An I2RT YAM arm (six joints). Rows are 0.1 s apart.
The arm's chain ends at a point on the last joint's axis. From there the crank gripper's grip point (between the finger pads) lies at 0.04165 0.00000 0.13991 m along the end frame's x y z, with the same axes.
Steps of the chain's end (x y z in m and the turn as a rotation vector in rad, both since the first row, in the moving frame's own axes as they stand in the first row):
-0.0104, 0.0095, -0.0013, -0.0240, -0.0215, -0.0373
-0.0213, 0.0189, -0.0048, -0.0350, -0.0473, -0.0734
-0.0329, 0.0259, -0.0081, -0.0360, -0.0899, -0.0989
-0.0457, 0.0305, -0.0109, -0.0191, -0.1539, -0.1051
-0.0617, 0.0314, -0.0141, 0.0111, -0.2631, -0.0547
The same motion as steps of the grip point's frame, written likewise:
-0.0134, 0.0114, -0.0005, -0.0240, -0.0215, -0.0373
-0.0279, 0.0210, -0.0030, -0.0350, -0.0473, -0.0734
-0.0456, 0.0275, -0.0049, -0.0360, -0.0899, -0.0989
-0.0677, 0.0300, -0.0062, -0.0191, -0.1539, -0.1051
-0.0996, 0.0286, -0.0081, 0.0111, -0.2631, -0.0547

